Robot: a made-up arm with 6 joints. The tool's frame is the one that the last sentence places.
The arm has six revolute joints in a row. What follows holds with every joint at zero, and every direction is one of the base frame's.
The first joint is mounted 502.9 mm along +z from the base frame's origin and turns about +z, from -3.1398 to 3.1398 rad.
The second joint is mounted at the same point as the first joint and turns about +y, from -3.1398 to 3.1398 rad.
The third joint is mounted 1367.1 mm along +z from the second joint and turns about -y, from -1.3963 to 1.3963 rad.
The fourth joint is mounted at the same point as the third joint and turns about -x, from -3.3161 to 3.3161 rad.
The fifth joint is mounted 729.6 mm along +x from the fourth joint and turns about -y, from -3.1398 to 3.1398 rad.
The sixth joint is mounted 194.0 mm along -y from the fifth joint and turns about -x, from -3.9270 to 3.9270 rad.
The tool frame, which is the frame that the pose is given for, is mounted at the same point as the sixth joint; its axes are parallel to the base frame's.
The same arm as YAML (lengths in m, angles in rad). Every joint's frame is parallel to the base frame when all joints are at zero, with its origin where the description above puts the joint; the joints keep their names.
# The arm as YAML. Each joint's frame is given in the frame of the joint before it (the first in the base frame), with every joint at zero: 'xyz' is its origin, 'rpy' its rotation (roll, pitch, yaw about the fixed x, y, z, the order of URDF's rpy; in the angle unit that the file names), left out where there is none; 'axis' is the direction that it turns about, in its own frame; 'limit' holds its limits. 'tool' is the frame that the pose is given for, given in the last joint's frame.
units:
  length: m
  angle: rad
joints:
  - name: joint 1
    type: revolute
    origin:
      xyz: [0.0, 0.0, 0.5029]
    axis: "+z"
    limit:
      lower: -3.1398
      upper: 3.1398
  - name: joint 2
    type: revolute
    origin:
      xyz: [0.0, 0.0, 0.0]
    axis: "+y"
    limit:
      lower: -3.1398
      upper: 3.1398
  - name: joint 3
    type: revolute
    origin:
      xyz: [0.0, 0.0, 1.3671]
    axis: "-y"
    limit:
      lower: -1.3963
      upper: 1.3963
  - name: joint 4
    type: revolute
    origin:
      xyz: [0.0, 0.0, 0.0]
    axis: "-x"
    limit:
      lower: -3.3161
      upper: 3.3161
  - name: joint 5
    type: revolute
    origin:
      xyz: [0.7296, 0.0, 0.0]
    axis: "-y"
    limit:
      lower: -3.1398
      upper: 3.1398
  - name: joint 6
    type: revolute
    origin:
      xyz: [0.0, -0.194, 0.0]
    axis: "-x"
    limit:
      lower: -3.927
      upper: 3.927
tool:
  origin:
    xyz: [0.0, 0.0, 0.0]

